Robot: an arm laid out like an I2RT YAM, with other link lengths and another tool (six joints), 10 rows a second.
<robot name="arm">
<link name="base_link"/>
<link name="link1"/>
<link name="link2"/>
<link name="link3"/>
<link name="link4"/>
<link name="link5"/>
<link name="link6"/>
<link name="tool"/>
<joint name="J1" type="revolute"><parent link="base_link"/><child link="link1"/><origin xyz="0 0 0.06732"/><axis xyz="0 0 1"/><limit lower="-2.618" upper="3.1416"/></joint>
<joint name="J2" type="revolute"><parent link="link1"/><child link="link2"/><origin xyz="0.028 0.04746 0.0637" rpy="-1.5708 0 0"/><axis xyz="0 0 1"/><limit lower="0" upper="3.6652"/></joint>
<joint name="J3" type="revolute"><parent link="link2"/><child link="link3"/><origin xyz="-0.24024 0 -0.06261" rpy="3.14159 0 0"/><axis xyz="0 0 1"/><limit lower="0" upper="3.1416"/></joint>
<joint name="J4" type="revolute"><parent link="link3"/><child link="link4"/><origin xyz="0.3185 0.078 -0.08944"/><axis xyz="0 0 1"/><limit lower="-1.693" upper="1.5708"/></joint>
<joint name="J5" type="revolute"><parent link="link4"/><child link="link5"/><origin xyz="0.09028 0.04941 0.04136" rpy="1.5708 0 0"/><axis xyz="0 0 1"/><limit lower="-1.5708" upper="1.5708"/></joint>
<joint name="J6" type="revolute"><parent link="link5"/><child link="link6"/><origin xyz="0.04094 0 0.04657" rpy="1.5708 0 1.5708"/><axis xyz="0 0 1"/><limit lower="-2.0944" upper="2.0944"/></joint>
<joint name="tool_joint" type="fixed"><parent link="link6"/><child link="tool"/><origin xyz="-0.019 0.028 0.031" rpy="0 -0.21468 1.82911"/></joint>
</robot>
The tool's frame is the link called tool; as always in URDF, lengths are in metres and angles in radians.
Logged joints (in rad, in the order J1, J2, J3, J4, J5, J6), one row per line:
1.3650 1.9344 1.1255 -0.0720 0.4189 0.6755
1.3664 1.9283 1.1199 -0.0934 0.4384 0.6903
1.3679 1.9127 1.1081 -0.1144 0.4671 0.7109
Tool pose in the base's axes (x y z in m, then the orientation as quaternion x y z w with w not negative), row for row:
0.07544 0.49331 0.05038 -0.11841 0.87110 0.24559 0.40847
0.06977 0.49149 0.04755 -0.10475 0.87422 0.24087 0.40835
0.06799 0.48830 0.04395 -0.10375 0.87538 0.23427 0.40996
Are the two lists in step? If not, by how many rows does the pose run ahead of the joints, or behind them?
The pose runs 2 rows behind the joints: the pose in row i belongs to the joints in row i - 2.
